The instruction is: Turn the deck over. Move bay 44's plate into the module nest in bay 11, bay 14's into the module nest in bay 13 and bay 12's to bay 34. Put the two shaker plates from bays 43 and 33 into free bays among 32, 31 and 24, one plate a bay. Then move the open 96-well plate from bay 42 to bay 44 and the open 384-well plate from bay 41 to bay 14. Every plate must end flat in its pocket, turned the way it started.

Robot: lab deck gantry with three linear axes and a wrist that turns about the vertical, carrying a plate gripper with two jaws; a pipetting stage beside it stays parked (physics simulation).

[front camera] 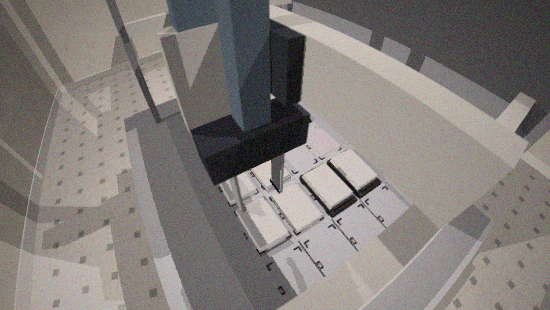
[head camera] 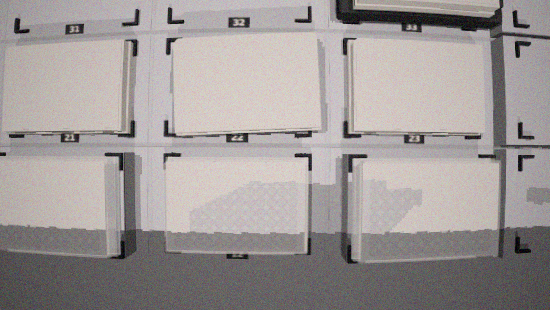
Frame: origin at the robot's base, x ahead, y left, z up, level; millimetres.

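Where they show: gripper, fingertip midpoint: [front camera: 258, 195].
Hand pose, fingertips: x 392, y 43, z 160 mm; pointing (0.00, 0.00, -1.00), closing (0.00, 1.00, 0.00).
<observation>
Things, the pixels of their top centre, and the offset from my fingertips. "spot": a spot on its surface instead.
- Bay 12's plate at its top centre: [head camera: 234, 207] [front camera: 233, 180] dy +0, dx -164, dz -146 mm
- bay 33 at a spot on its surface: [head camera: 425, 6] spot: dy +171, dx -3, dz -130 mm
- bay 43 at a spot on its surface: [front camera: 355, 169] spot: dy +315, dx +8, dz -123 mm
- pinkish open plate at its top centre: [front camera: 319, 139] dy +321, dx -164, dz -146 mm
- bay 21 at a spot on its surface: [head camera: 62, 87] spot: dy +106, dx -325, dz -146 mm
- bay 22 at a spot on its surface: [head camera: 245, 82] spot: dy +106, dx -155, dz -143 mm
- bay 23 at a spot on its surface: [head camera: 417, 87] [front camera: 295, 204] spot: dy +105, dx -4, dz -146 mm
My gripper [front camera: 260, 200] is open and empty, its jaws above the deck around bay 12. Bay 12's plate [front camera: 250, 188] [head camera: 235, 200] sits flat in its corner marks. A plate [head camera: 52, 192] sits in bay 11's nest and another [front camera: 265, 225] [head camera: 430, 210] in bay 13's; both look flat. The shaker plates of bay 33 [front camera: 327, 186] [head camera: 425, 6] and bay 43 [front camera: 355, 169] stand on black bases. Bays 14, 24, 34 and 44 hold no plate. The visible lower strips of bays 31 and 32 are bare. A pinkish open plate [front camera: 322, 141] shows in bay 42. Bay 41 is hidden.
Plates stand in bay 21 [head camera: 62, 87], bay 22 [head camera: 245, 82] and bay 23 [front camera: 297, 207] [head camera: 417, 87], close behind the front row. A broad beige beam [front camera: 400, 105] crosses the front view over the deck's far side. Shadow covers the front edge.
</observation>
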